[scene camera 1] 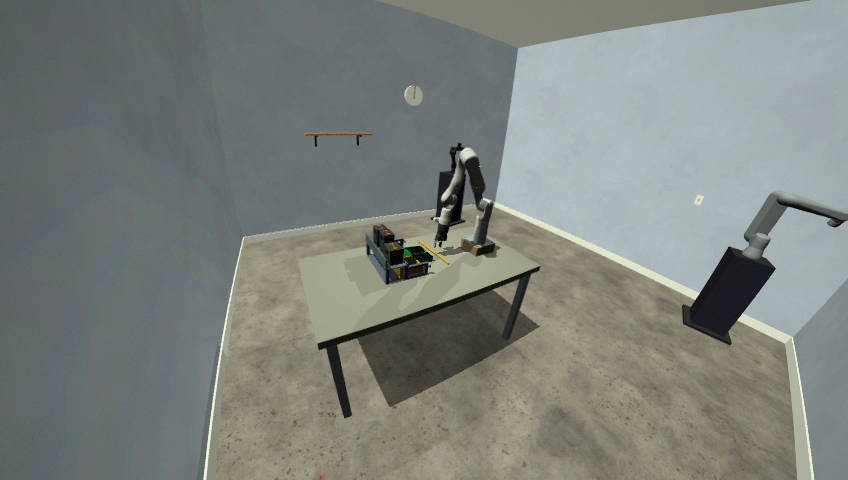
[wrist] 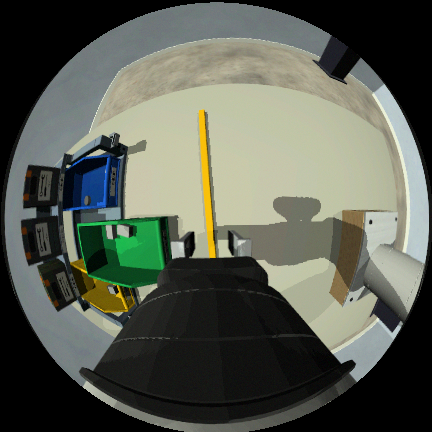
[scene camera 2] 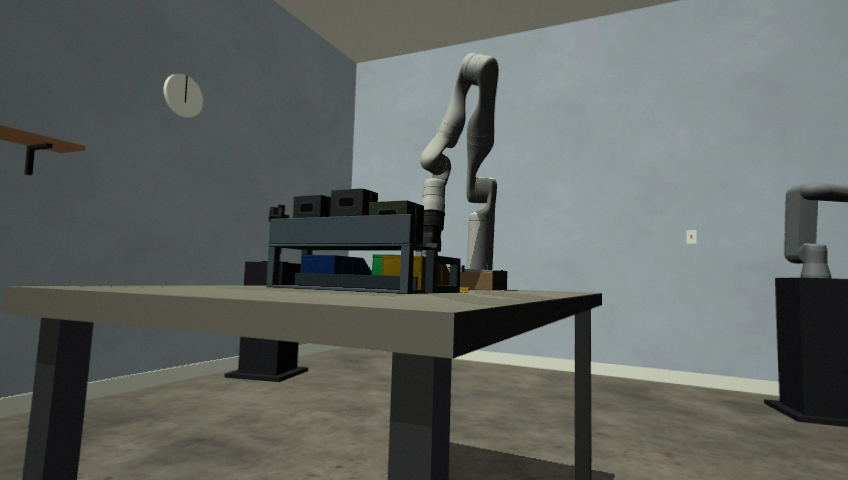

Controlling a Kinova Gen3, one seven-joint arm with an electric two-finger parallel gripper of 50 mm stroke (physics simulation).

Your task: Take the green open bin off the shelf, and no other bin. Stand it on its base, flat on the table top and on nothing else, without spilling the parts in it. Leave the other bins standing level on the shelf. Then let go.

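Places are measured from the arm's base along level axes (x ahead, y left, z up), in centimetres.
Pixels of known places: gripper, between the fingertips: (scene camera 1: 436, 246) (wrist: 210, 239); arm's base, origin of its link: (scene camera 1: 478, 241) (wrist: 375, 265) (scene camera 2: 479, 269).
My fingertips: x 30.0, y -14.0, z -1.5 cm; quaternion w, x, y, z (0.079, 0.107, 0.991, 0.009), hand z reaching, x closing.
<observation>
Ahead of a thing's pixels: the offset from my fingertips to its middle. "spot": to the spot under its first point.
The green open bin {dx +16.5, dy -0.9, dz -1.1 cm} (scene camera 1: 419, 253) (scene camera 2: 377, 265) (wrist: 131, 257) holds at least two light grey parts {spot: dx +19.5, dy -4.3, dz -2.8 cm} (wrist: 111, 231) {spot: dx +15.6, dy -3.8, dz -3.0 cm} (wrist: 125, 230). It reaches out past the front of the grey shelf (scene camera 1: 387, 276) (scene camera 2: 339, 230) (wrist: 97, 146); what its base rests on is hidden. My gripper (scene camera 1: 437, 244) (wrist: 210, 239) is open and empty, its fingers apart from the bin, on the robot-base side of its front wall. The blue bin {dx +25.6, dy -15.9, dz -1.3 cm} (scene camera 2: 318, 264) (wrist: 95, 182) stands on the shelf on one side of the green bin. The yellow bin {dx +30.5, dy +6.6, dz -1.3 cm} (scene camera 2: 398, 266) (wrist: 100, 299) is on the other side, partly overlapped by the green bin in the wrist view.
Several dark cases {dx +40.2, dy +3.7, dz +9.4 cm} (scene camera 1: 392, 252) {dx +37.0, dy -7.7, dz +11.2 cm} (scene camera 2: 354, 202) {dx +34.5, dy -18.6, dz +10.7 cm} (wrist: 42, 186) stand on the shelf's upper level. A yellow strip {dx +0.4, dy -3.3, dz -5.1 cm} (scene camera 1: 433, 252) (scene camera 2: 464, 289) (wrist: 206, 180) lies on the table between the shelf and the arm's wood-sided base block (scene camera 1: 477, 245) (wrist: 350, 245), passing beneath the gripper.
</observation>
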